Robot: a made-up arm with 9 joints. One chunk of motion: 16 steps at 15 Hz.
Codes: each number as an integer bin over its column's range. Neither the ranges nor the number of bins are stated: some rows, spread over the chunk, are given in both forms.
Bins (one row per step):
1: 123 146 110 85 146 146
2: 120 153 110 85 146 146
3: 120 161 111 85 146 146
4: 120 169 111 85 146 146
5: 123 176 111 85 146 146
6: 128 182 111 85 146 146
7: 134 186 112 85 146 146
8: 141 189 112 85 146 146
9: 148 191 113 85 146 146
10: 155 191 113 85 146 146
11: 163 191 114 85 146 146
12: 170 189 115 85 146 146
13: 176 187 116 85 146 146
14: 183 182 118 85 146 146
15: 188 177 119 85 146 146
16: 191 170 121 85 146 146
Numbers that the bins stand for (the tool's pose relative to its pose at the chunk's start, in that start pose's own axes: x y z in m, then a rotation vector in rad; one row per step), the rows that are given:
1: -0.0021 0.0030 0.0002 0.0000 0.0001 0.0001
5: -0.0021 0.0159 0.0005 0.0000 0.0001 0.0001
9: 0.0096 0.0224 0.0010 0.0000 0.0001 0.0001
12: 0.0200 0.0215 0.0016 0.0000 0.0001 0.0001
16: 0.0299 0.0133 0.0032 0.0000 0.0001 0.0001
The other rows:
2: -0.0035 0.0060 0.0002 0.0000 0.0001 0.0001
3: -0.0035 0.0095 0.0005 0.0000 0.0001 0.0001
4: -0.0035 0.0129 0.0005 0.0000 0.0001 0.0001
6: 0.0002 0.0185 0.0005 0.0000 0.0001 0.0001
7: 0.0031 0.0202 0.0007 0.0000 0.0001 0.0001
8: 0.0064 0.0215 0.0007 0.0000 0.0001 0.0001
10: 0.0129 0.0224 0.0010 0.0000 0.0001 0.0001
11: 0.0167 0.0224 0.0013 0.0000 0.0001 0.0001
13: 0.0228 0.0207 0.0018 0.0000 0.0001 0.0001
14: 0.0261 0.0185 0.0024 0.0000 0.0001 0.0001
15: 0.0285 0.0164 0.0027 0.0000 0.0001 0.0001

